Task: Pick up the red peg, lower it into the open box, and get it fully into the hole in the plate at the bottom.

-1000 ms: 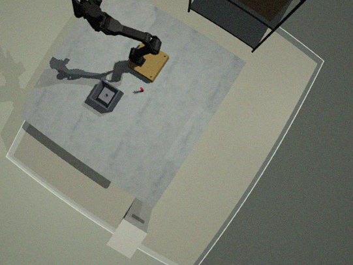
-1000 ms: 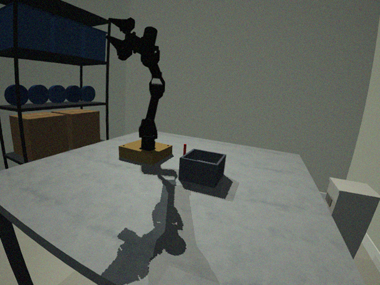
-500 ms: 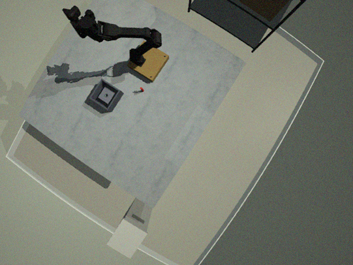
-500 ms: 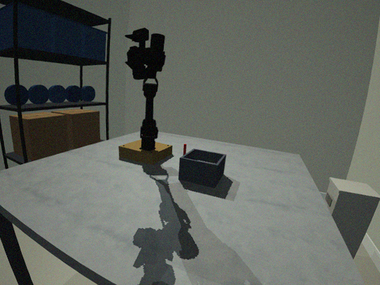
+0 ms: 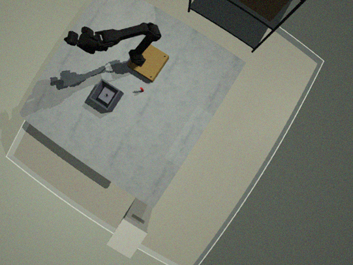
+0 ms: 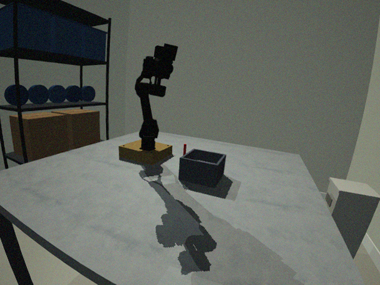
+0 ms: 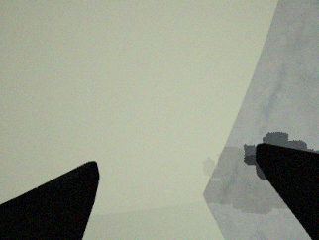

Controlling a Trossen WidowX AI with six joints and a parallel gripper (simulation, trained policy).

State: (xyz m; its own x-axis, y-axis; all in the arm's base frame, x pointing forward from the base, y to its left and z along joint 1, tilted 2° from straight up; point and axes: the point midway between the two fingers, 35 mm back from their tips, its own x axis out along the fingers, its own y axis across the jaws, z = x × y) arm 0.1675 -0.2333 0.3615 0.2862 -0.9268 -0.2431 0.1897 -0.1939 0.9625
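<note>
The red peg is 2 cm behind my gripper tip, 38 cm to the left of it and 37 cm below it. Round my gripper tip: light plate: 14 cm ahead, 19 cm to the left, 37 cm below; then dark box: 14 cm ahead, 19 cm to the left, 38 cm below.
</note>
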